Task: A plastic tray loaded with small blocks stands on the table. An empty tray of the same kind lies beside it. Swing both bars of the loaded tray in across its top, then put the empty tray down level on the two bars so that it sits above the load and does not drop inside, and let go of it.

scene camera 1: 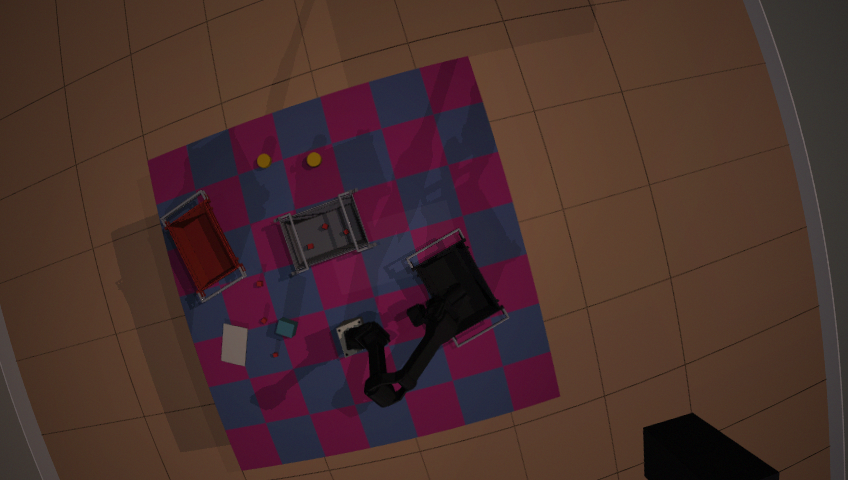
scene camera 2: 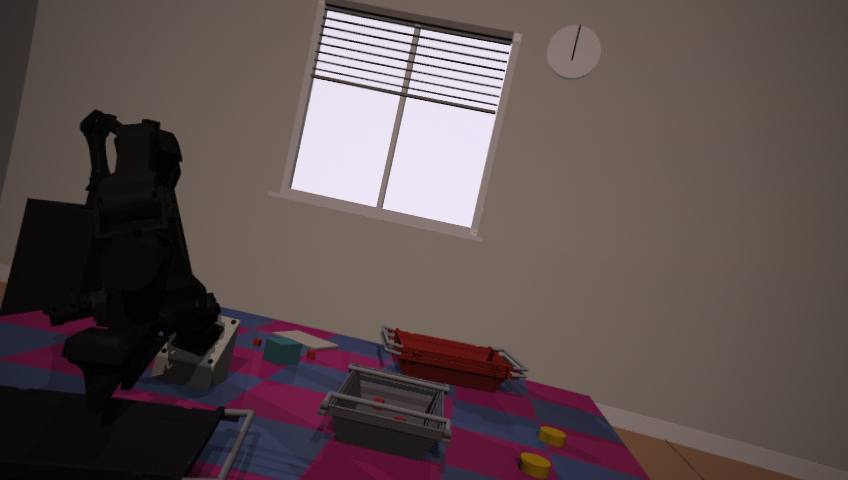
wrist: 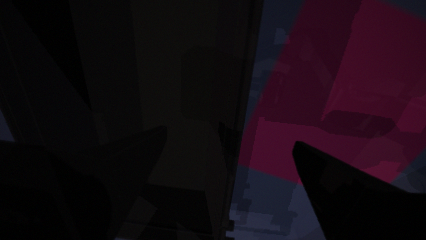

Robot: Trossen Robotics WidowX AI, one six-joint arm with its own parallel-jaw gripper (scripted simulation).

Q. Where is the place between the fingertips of the gripper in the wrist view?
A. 229,139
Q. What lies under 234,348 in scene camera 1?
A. A white plate.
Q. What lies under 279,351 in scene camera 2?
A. A teal cube.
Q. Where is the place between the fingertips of the gripper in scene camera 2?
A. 110,401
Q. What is the gripper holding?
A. Nothing.
